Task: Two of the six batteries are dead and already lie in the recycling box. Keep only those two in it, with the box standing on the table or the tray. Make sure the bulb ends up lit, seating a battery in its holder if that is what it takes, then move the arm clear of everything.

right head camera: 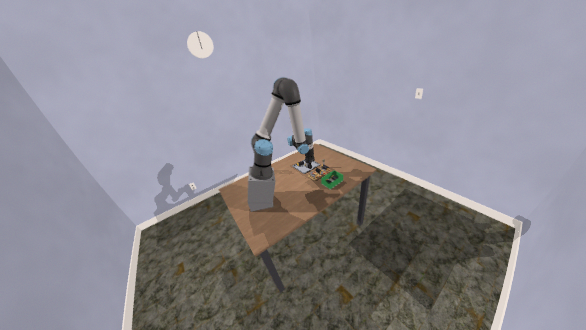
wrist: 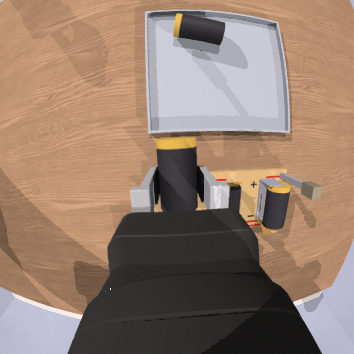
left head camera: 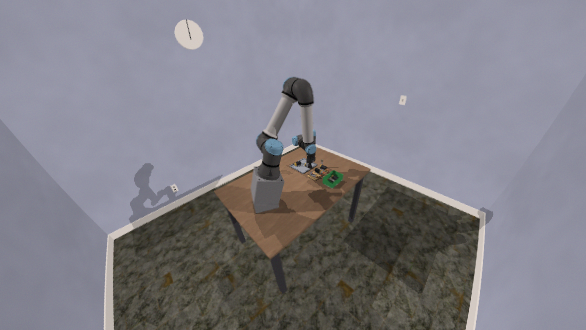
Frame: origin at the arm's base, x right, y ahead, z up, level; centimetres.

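Where they show: gripper, fingertip midpoint: [right head camera: 308, 166] [wrist: 177, 177] [left head camera: 308, 166]; arm's base, origin of the base link: [right head camera: 261, 173] [left head camera: 268, 173].
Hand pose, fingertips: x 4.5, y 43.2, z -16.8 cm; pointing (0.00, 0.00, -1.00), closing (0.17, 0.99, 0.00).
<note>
Things, the pixels of their centre, and the offset from my fingertips. "pt": a spot on its surface instead. Level surfaces: height alone.
- black battery, body centre: [wrist: 177, 173] dx -0.5, dy +0.1, dz +0.6 cm
- grey tray, body centre: [wrist: 221, 65] [right head camera: 306, 165] [left head camera: 303, 165] dx -11.7, dy +8.7, dz -7.7 cm
- tan holder board, surface spot: [wrist: 249, 200] pt dx +7.6, dy +9.4, dz -7.3 cm
- green recycling box, body centre: [right head camera: 332, 179] [left head camera: 332, 178] dx +23.1, dy +1.6, dz -5.3 cm
- metal lever with a tan block, surface spot: [wrist: 311, 190] pt dx +4.5, dy +14.4, dz +0.7 cm
- wooden table, its level: dz -8.2 cm
My gripper [left head camera: 310, 165] [right head camera: 309, 165] [wrist: 177, 177] is shut on a black battery [wrist: 177, 167] with a yellow end, held above the near side of the grey tray and over the holder's left end in the wrist view. Another battery [wrist: 201, 29] lies on its side in the grey tray [wrist: 219, 124]. The tan holder board [wrist: 249, 200] bears a battery [wrist: 275, 207] at its right and another battery [wrist: 234, 199], partly hidden by the right finger. The green recycling box [left head camera: 330, 185] [right head camera: 330, 186] stands on the table with dark batteries inside, too small to count. The bulb's state cannot be made out.
A metal lever with a tan block [wrist: 311, 190] sticks out from the holder's right end. The wooden table [left head camera: 295, 205] [right head camera: 285, 205] carries the arm's grey pedestal [left head camera: 267, 192] [right head camera: 261, 192]. The tray lies beyond the holder in the wrist view.
</note>
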